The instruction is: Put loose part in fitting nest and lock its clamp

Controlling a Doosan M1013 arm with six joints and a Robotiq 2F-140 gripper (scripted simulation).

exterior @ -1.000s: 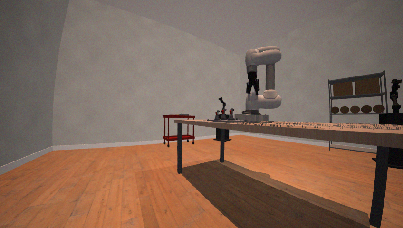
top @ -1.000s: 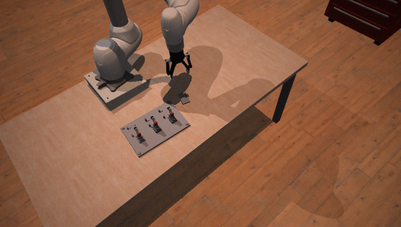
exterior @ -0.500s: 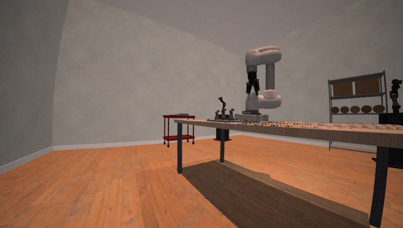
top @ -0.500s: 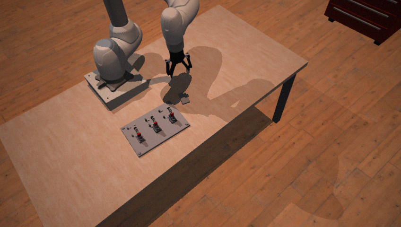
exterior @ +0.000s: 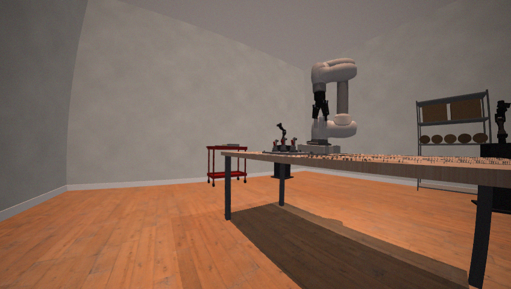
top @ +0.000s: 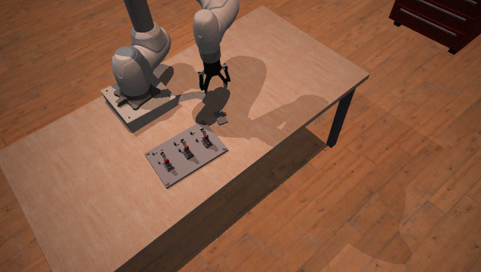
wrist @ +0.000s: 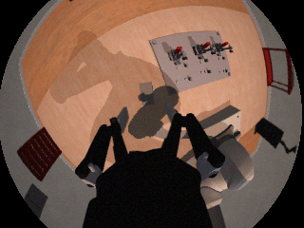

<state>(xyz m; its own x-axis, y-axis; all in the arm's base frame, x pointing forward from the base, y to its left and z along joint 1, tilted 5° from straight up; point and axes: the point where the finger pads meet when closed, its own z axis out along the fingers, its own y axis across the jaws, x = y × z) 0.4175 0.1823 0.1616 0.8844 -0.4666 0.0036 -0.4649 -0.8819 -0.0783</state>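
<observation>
Right now my hand is 210 mm above the grey plate part. Also, from my hand: fixture: 10 mm ahead, 270 mm to the right, 210 mm below.
</observation>
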